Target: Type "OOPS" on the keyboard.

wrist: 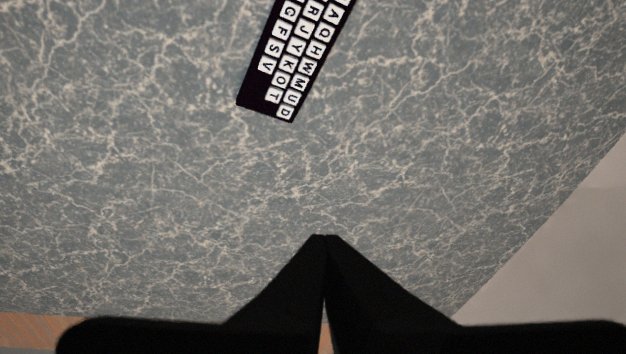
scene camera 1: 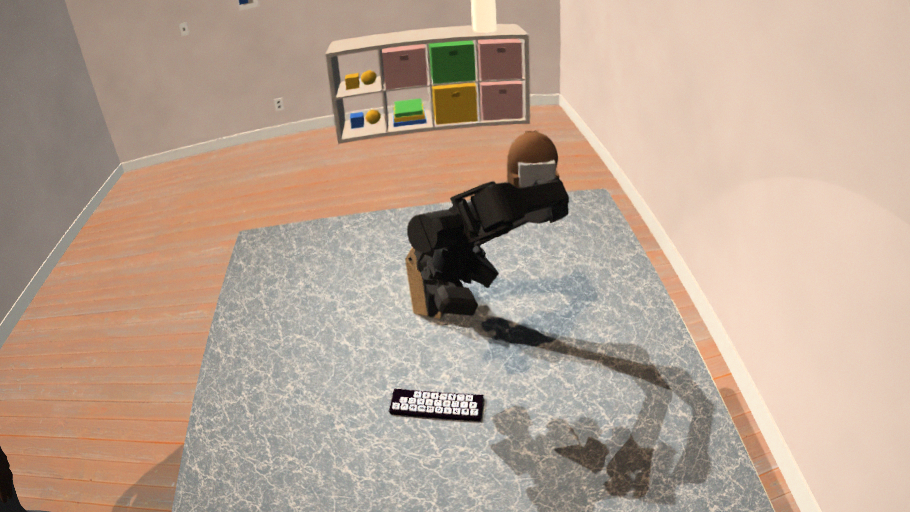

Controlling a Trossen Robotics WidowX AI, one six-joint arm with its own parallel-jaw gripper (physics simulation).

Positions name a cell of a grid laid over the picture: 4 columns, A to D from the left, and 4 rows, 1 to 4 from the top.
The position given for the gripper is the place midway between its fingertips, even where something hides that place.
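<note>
Visible in the scene is the gripper (scene camera 1: B3), which the wrist view (wrist: C3) shows as well.
</note>
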